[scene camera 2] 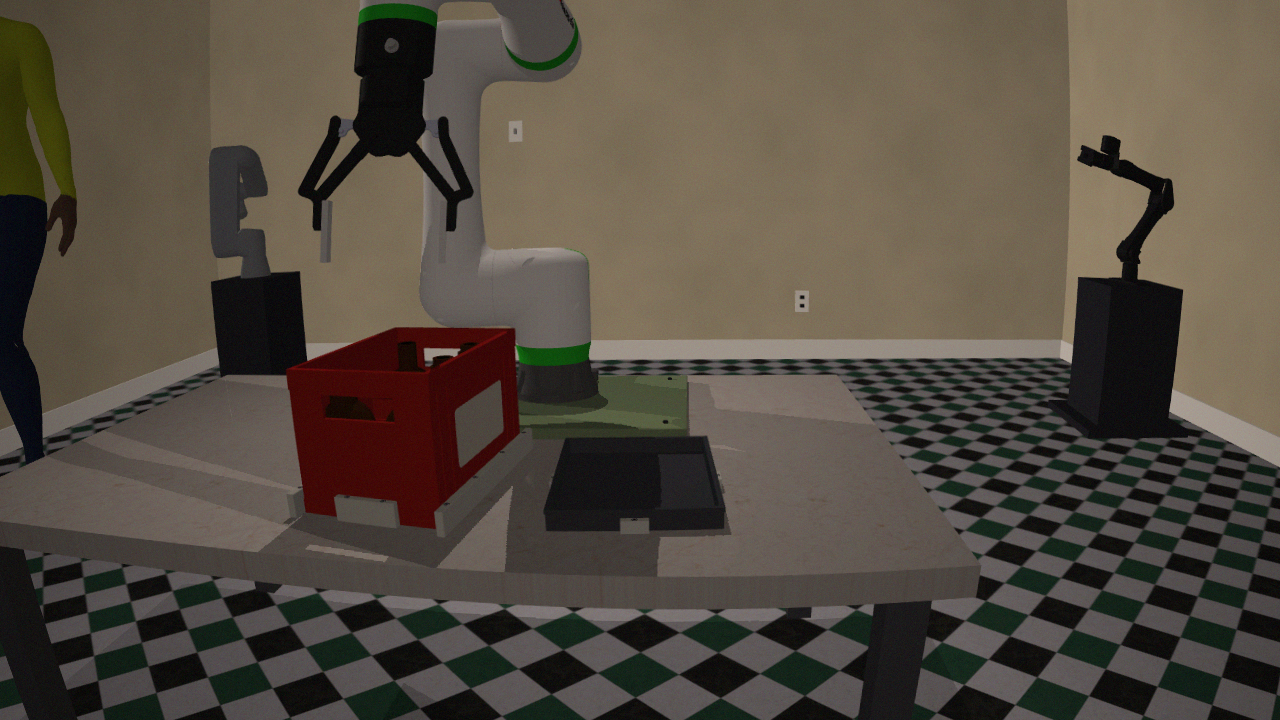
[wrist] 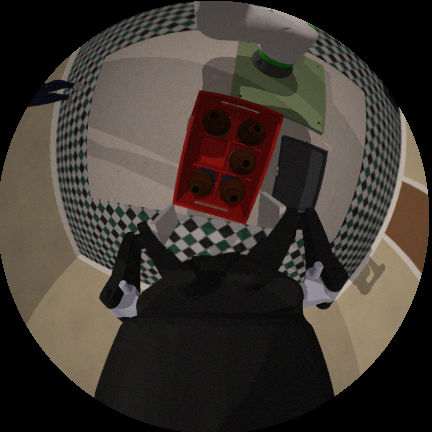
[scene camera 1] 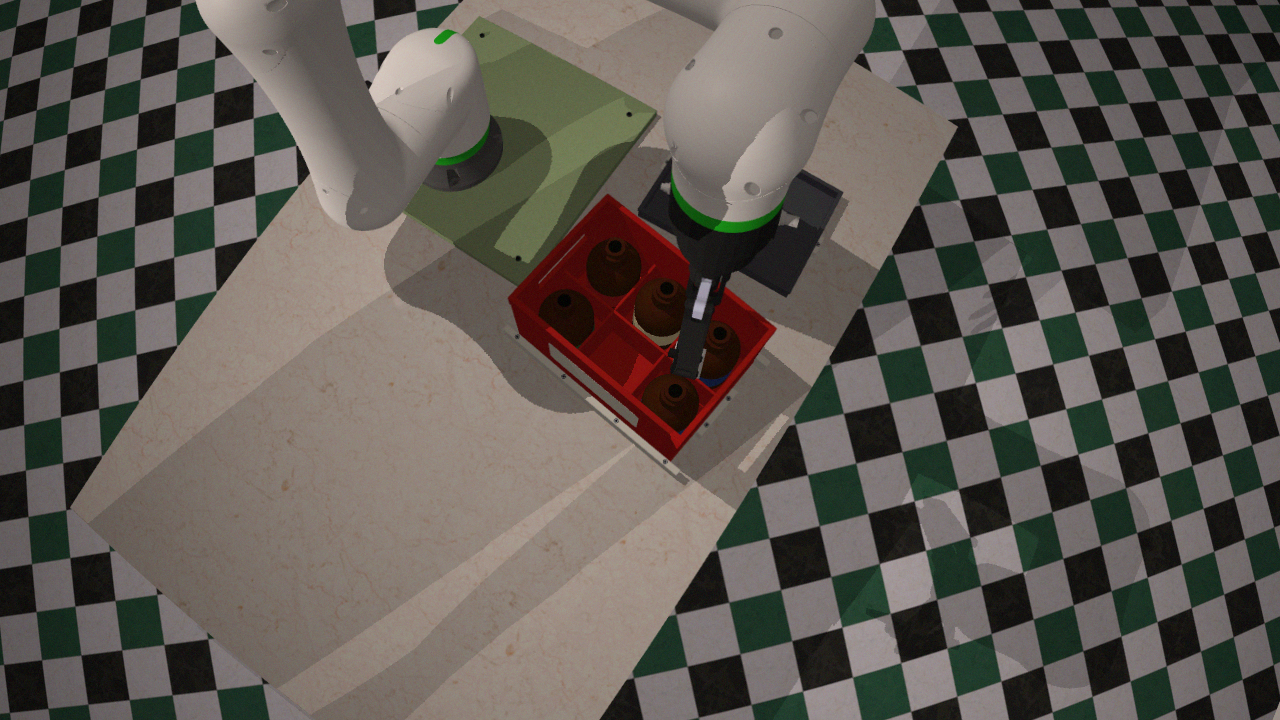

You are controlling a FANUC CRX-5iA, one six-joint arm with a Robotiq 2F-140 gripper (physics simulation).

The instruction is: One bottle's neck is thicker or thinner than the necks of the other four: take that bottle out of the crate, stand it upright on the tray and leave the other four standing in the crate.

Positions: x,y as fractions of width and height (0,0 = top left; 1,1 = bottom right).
Scene:
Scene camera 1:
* my gripper: 0.55,0.44
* dark tray: 0.61,0.37

